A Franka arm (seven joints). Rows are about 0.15 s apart.
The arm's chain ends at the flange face. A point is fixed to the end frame.
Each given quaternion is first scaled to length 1.
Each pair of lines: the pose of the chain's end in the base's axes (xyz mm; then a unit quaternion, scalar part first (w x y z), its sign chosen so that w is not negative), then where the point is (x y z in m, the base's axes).
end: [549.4 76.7 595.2 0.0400 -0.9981 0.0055 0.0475]
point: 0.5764 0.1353 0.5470
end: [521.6 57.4 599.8 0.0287 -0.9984 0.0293 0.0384]
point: 0.5520 0.1134 0.5506
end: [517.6 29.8 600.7 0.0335 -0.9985 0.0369 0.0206]
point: 0.5507 0.0857 0.5531
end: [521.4 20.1 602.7 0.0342 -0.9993 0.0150 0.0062]
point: 0.5535 0.0775 0.5562
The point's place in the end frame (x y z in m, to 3 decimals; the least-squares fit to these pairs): 0.031 -0.055 0.050
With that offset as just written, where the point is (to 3 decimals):
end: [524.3 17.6 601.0 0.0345 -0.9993 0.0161 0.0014]
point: 0.557 0.075 0.555
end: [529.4 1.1 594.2 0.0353 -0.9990 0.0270 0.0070]
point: 0.563 0.058 0.548
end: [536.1 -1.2 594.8 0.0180 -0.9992 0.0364 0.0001]
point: 0.571 0.053 0.547
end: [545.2 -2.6 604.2 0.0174 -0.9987 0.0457 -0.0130]
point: 0.582 0.051 0.557
